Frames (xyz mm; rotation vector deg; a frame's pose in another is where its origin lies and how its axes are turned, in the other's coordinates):
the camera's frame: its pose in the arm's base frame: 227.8 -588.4 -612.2 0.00 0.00 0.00
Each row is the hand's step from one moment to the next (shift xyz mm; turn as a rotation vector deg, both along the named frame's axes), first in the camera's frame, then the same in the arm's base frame.
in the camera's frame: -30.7 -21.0 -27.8 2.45 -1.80 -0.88
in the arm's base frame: -30.7 -21.0 -27.8 2.45 -1.80 -0.88
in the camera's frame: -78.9 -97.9 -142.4 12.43 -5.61 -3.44
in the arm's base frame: -78.9 -97.9 -142.4 12.43 -5.61 -3.44
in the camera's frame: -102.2 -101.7 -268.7 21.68 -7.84 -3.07
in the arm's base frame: -102.2 -101.7 -268.7 21.68 -7.84 -3.07
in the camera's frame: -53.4 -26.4 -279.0 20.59 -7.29 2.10
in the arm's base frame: -53.4 -26.4 -279.0 20.59 -7.29 2.10
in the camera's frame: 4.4 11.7 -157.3 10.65 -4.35 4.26
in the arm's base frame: 4.4 11.7 -157.3 10.65 -4.35 4.26
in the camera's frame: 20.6 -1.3 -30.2 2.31 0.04 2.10
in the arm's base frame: 20.6 -1.3 -30.2 2.31 0.04 2.10
